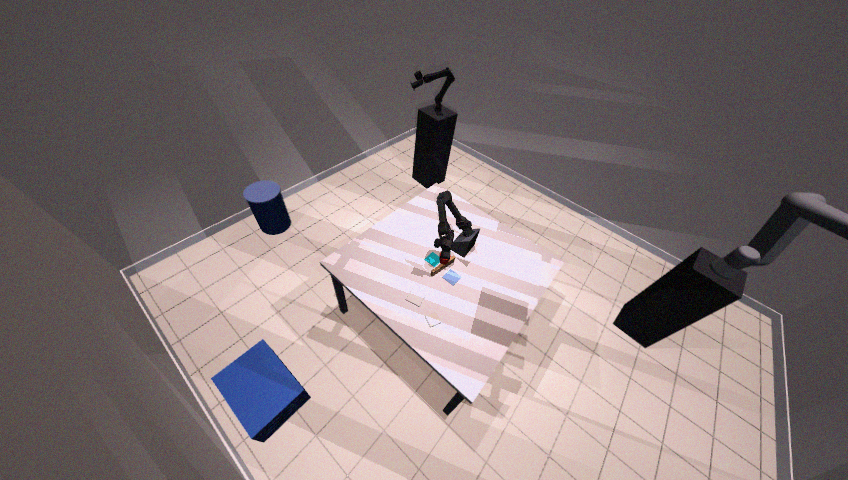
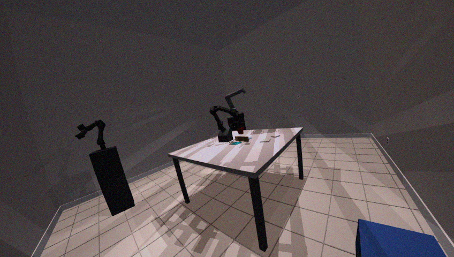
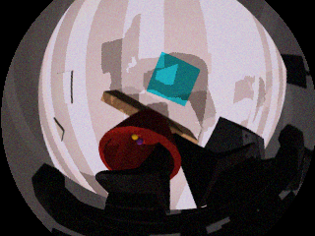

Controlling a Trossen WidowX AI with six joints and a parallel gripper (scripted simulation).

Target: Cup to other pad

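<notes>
Now: gripper tip 13 cm above the cyan pad, 8 cm to the left of it and 1 cm short of it. Round my gripper tip: brown wooden bar: 11 cm below, 2 cm to the left, 2 cm ahead; red cup: 2 cm to the left, 2 cm ahead.
</notes>
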